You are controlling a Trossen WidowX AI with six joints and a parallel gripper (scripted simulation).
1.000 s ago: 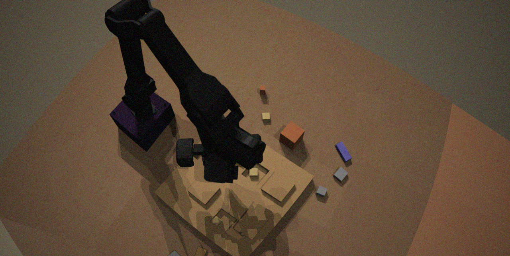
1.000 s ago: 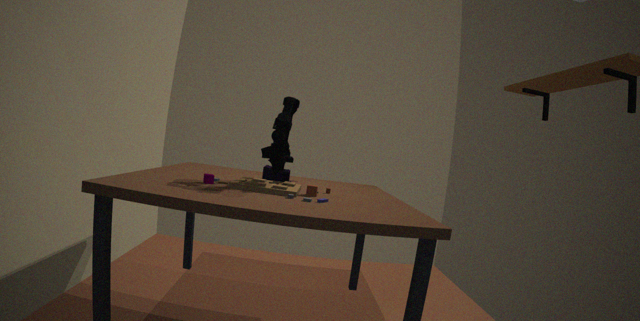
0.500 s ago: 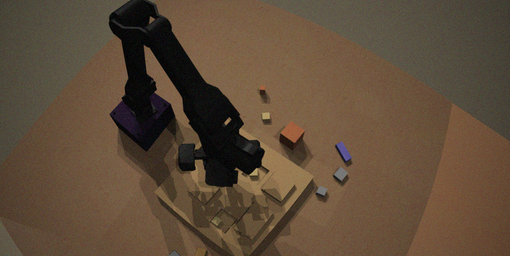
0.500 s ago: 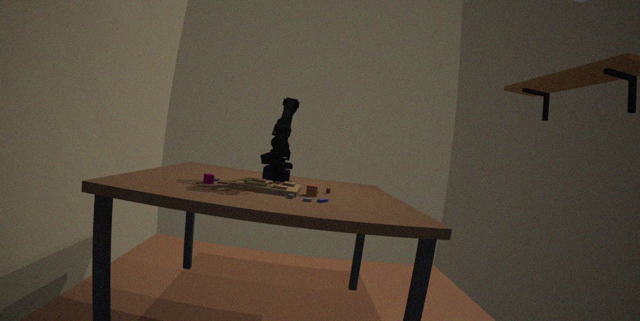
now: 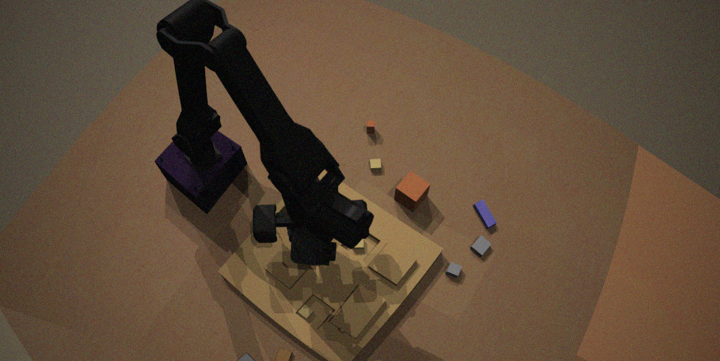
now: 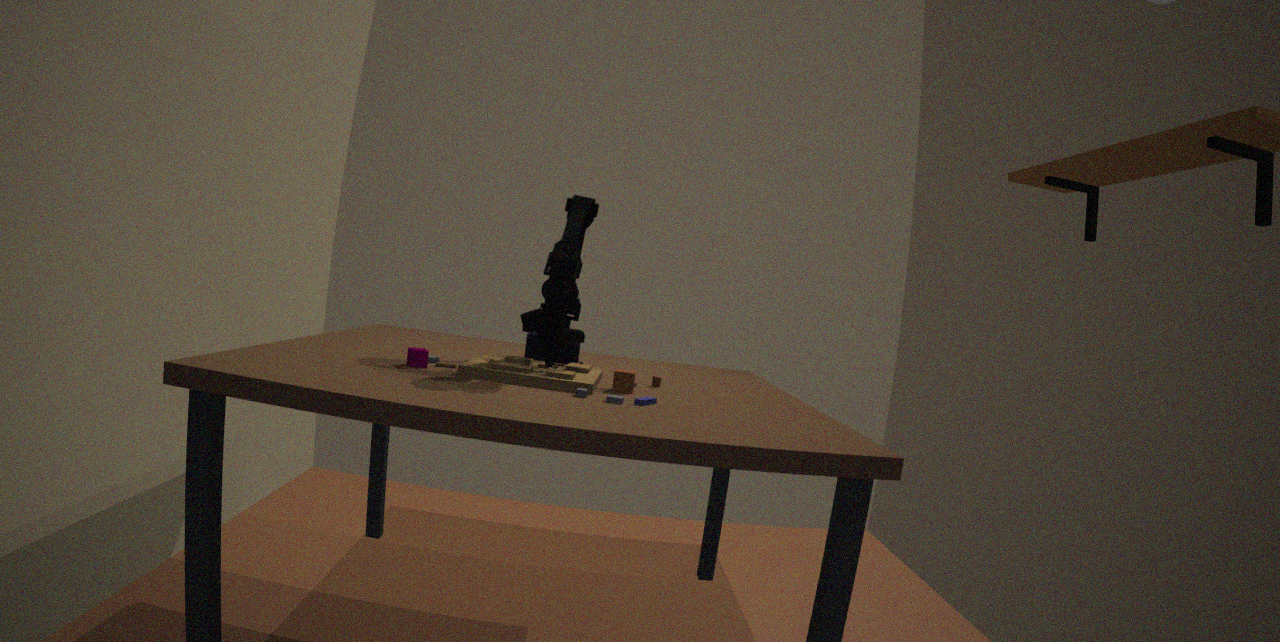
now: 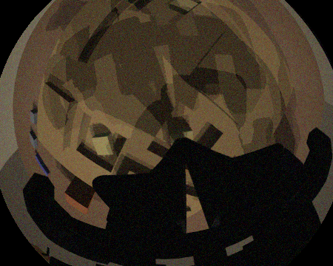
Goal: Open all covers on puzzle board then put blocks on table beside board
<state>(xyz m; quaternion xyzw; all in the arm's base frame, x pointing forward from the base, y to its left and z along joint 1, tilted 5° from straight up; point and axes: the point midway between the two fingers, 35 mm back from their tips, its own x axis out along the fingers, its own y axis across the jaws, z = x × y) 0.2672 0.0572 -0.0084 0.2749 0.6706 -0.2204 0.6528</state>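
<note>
Right now the tan puzzle board is 5 cm ahead of my gripper tip. From my gripper tip the other things lie so: small orange block (25 cm to the left, 10 cm behind, 1 cm below); then grey block (27 cm to the right, 9 cm ahead, 2 cm below); then orange cube (19 cm to the left, 6 cm ahead).
</note>
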